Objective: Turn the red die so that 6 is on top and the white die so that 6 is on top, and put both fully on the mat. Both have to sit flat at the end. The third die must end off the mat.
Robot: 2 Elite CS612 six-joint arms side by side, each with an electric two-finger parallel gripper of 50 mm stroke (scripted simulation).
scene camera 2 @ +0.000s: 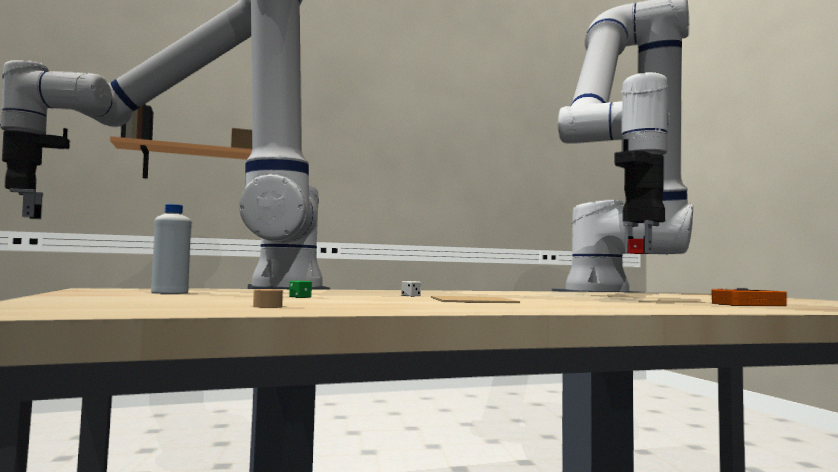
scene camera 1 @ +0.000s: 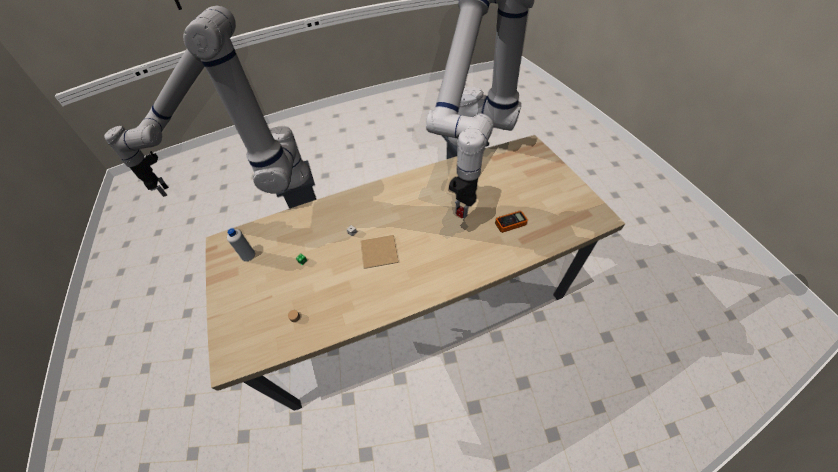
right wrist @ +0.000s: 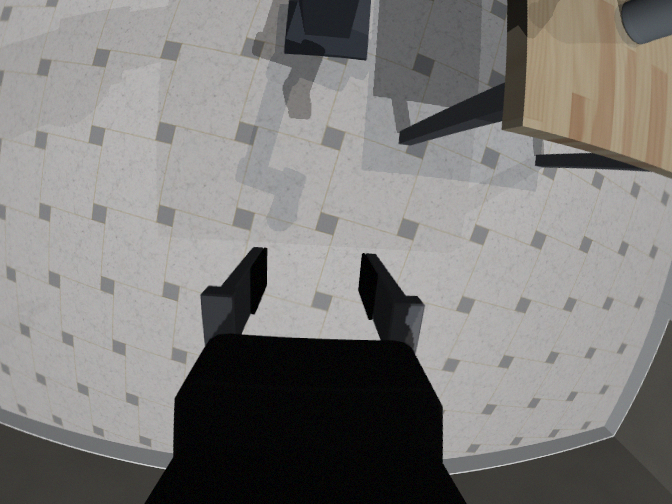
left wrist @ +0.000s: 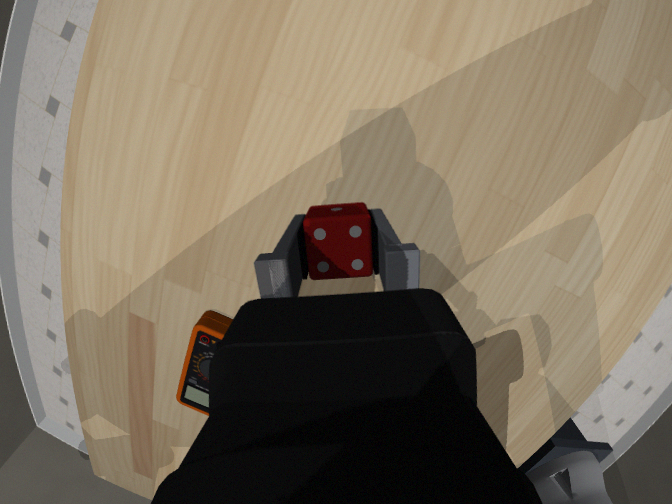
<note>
In view: my left gripper (scene camera 2: 638,253), my right gripper (scene camera 2: 31,217) and a red die (left wrist: 338,238).
My left gripper is seen too in the left wrist view (left wrist: 339,231). My right gripper also shows in the right wrist view (right wrist: 313,269). The right wrist view does not show the red die: it is out of frame.
</note>
